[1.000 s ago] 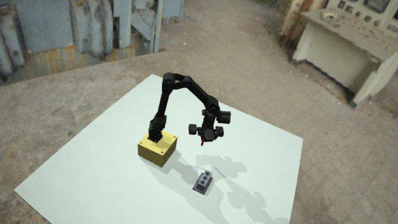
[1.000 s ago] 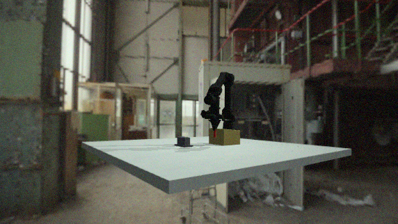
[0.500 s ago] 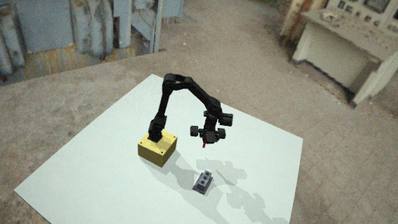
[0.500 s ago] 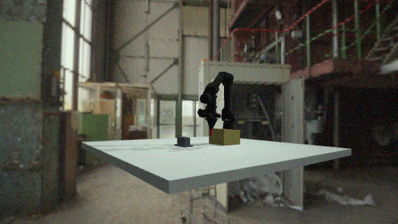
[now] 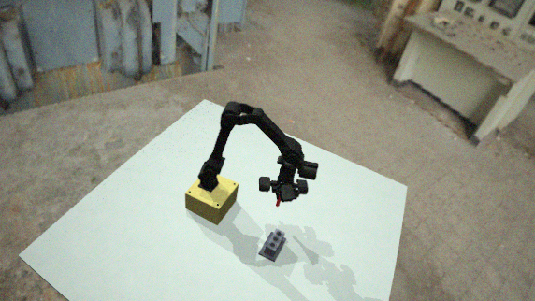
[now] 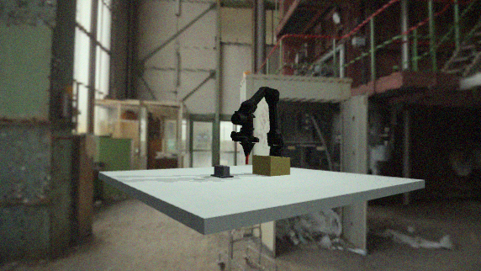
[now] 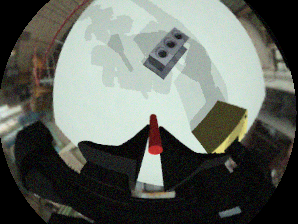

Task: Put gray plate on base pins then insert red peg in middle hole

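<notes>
Right now my gripper tip is 6 cm short of the gray plate, 14 cm to the left of it and 7 cm above it. From my gripper tip the other things lie so: gray base: 6 cm ahead, 14 cm to the right, 11 cm below; then red peg: right at my gripper tip.
</notes>
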